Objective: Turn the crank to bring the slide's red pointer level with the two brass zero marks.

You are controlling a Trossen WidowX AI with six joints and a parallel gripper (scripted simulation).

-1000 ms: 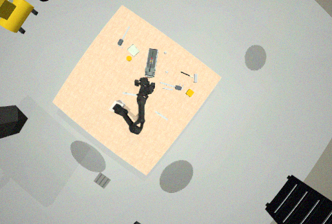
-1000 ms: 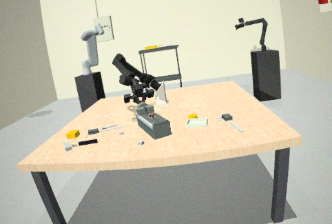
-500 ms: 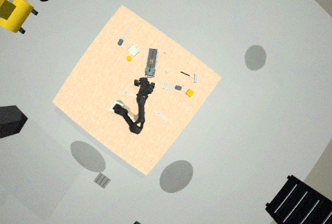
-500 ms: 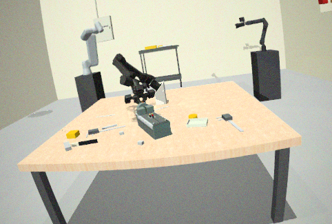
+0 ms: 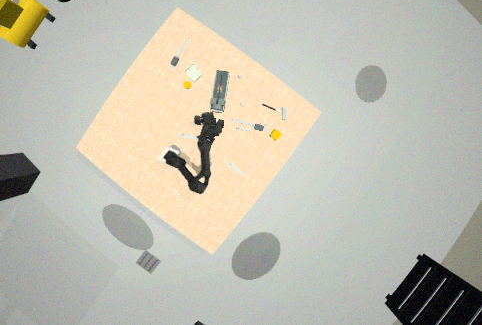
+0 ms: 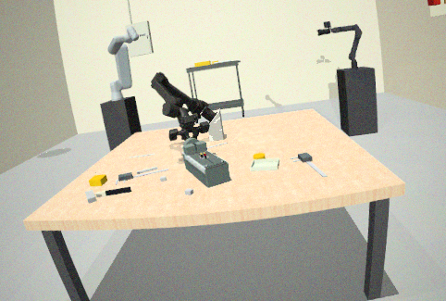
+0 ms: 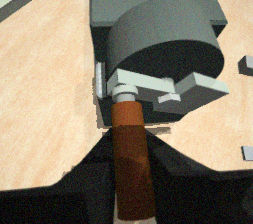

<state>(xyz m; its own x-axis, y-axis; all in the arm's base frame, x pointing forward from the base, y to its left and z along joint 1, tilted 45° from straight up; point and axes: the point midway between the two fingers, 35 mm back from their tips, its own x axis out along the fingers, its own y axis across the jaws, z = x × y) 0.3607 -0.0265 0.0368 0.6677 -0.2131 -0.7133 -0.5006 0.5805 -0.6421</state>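
Now: gripper tip 10 mm to the left of the crank and 20 mm below it. Also, from my gripper tip: red pointer (180 mm ahead, 70 mm to the left, 10 mm above); brown crank handle (20 mm behind, 10 mm to the right, 30 mm above); yellow disc (40 mm ahead, 270 mm to the left, 70 mm below).
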